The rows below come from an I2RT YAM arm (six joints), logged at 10 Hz.
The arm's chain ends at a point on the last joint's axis. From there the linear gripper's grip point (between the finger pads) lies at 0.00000 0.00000 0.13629 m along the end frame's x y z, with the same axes.
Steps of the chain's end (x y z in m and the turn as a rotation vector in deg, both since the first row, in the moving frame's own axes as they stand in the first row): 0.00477, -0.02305, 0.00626, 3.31, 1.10, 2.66; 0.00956, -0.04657, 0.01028, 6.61, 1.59, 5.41; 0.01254, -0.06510, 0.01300, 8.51, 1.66, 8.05; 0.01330, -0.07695, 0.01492, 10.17, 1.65, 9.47; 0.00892, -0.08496, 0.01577, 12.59, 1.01, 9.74; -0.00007, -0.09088, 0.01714, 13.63, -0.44, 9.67; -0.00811, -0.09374, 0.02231, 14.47, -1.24, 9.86; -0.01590, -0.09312, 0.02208, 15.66, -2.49, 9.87; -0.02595, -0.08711, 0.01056, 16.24, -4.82, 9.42
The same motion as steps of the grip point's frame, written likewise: 0.00757, -0.03086, 0.00601, 3.31, 1.10, 2.66; 0.01407, -0.06205, 0.00932, 6.61, 1.59, 5.41; 0.01788, -0.08492, 0.01145, 8.51, 1.66, 8.05; 0.01918, -0.10058, 0.01273, 10.17, 1.65, 9.47; 0.01382, -0.11432, 0.01248, 12.59, 1.01, 9.74; 0.00161, -0.12293, 0.01331, 13.63, -0.44, 9.67; -0.00808, -0.12788, 0.01797, 14.47, -1.24, 9.86; -0.01854, -0.13022, 0.01691, 15.66, -2.49, 9.87; -0.03405, -0.12594, 0.00466, 16.24, -4.82, 9.42
